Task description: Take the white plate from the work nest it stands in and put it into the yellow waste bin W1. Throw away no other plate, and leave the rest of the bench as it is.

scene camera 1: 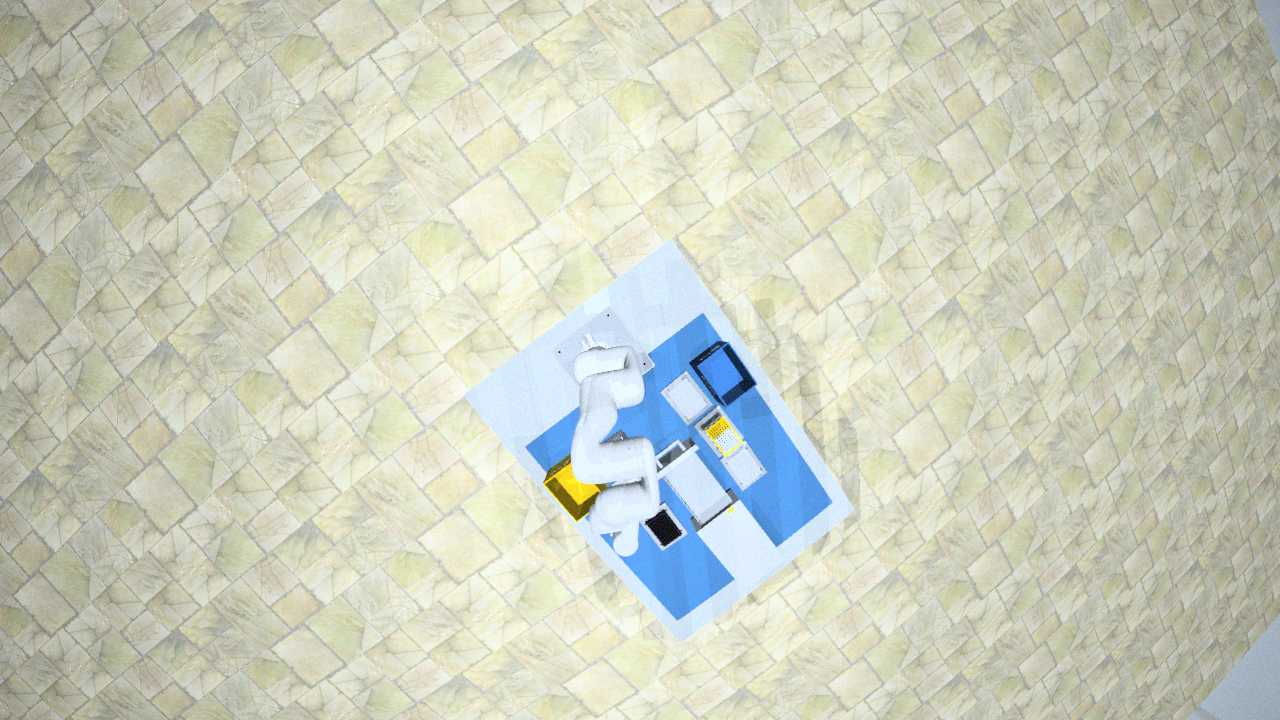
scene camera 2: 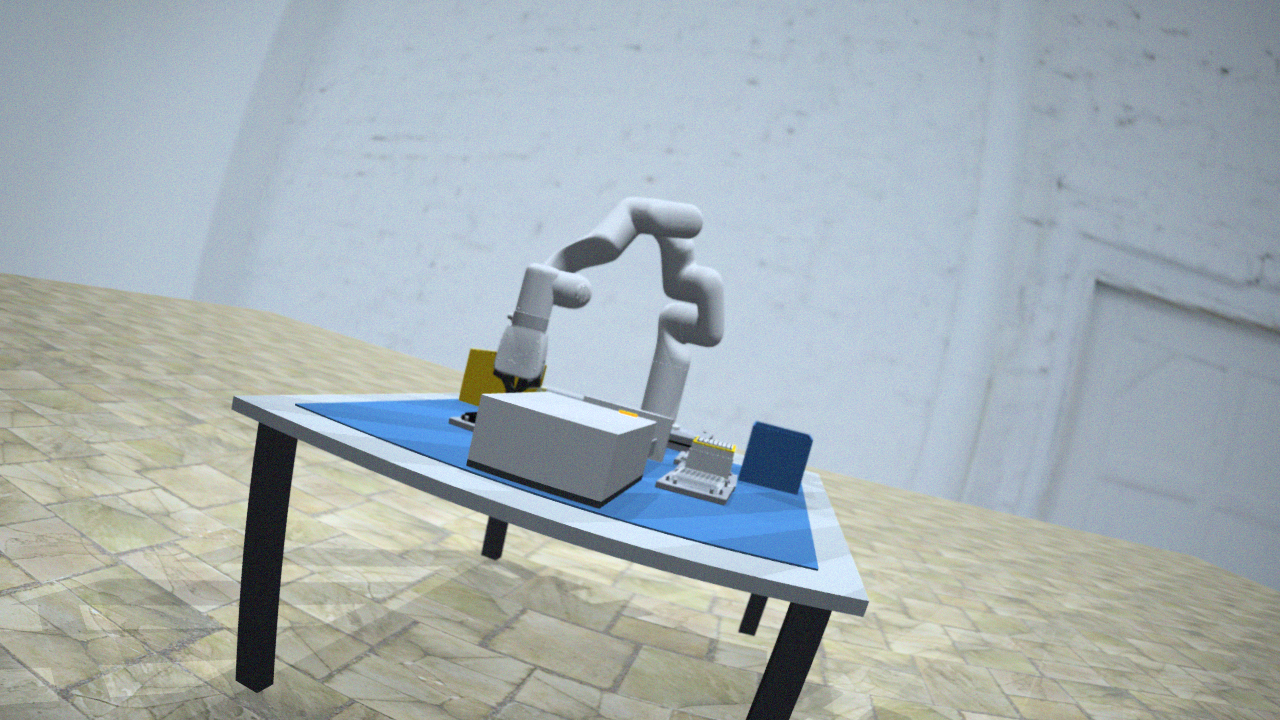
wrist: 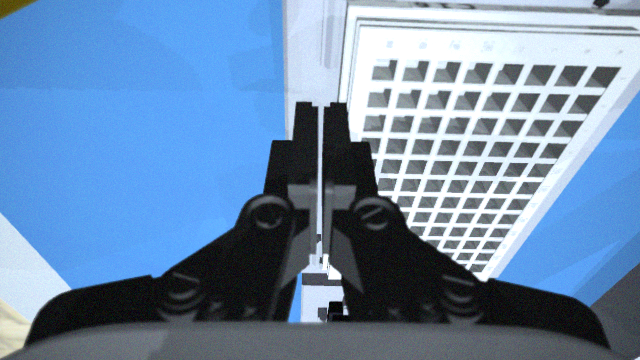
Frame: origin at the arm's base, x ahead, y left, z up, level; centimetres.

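Seen in the pictures: gripper, fingertip midpoint: [wrist: 320,138].
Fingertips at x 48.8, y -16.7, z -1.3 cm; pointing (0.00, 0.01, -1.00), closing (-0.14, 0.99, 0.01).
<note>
Offsets run from my fingertips to a thing's top centre. "spot": to the spot under its first point.
The white plate {dy +5.1, dx +1.6, dz +0.4 cm} [wrist: 445,135], with rows of square wells, stands in a light work nest {spot: dy -0.7, dx -2.5, dz -1.1 cm} [wrist: 312,50] in the right half of the wrist view; the arm hides it in scene camera 1. My gripper [wrist: 320,138] [scene camera 2: 518,388] is shut and empty, with its fingertips over the nest's left border in the wrist view, beside the plate. How high they are above it is unclear. In scene camera 1 the arm hides the gripper. The yellow waste bin W1 {dy -10.5, dx -14.0, dz +9.7 cm} [scene camera 1: 577,479] [scene camera 2: 477,376] stands near the table's left edge, close to the arm; its corner {spot: dy -2.5, dx -6.2, dz +8.0 cm} [wrist: 9,7] shows in the wrist view.
A black block {dy +7.8, dx +19.0, dz +0.3 cm} [scene camera 1: 664,526] sits in a nest close to the arm. A large white box-shaped device [scene camera 1: 696,483] [scene camera 2: 554,447] stands mid-bench. Beyond it are a yellow-and-white plate {dy +43.0, dx -3.8, dz +5.3 cm} [scene camera 1: 721,433], two pale nests {dy +38.1, dx -21.0, dz -0.3 cm} [scene camera 1: 687,396] {dy +45.6, dx +13.1, dz +0.3 cm} [scene camera 1: 744,466] and a blue bin {dy +52.6, dx -24.2, dz +9.7 cm} [scene camera 1: 723,371] [scene camera 2: 775,456].
</note>
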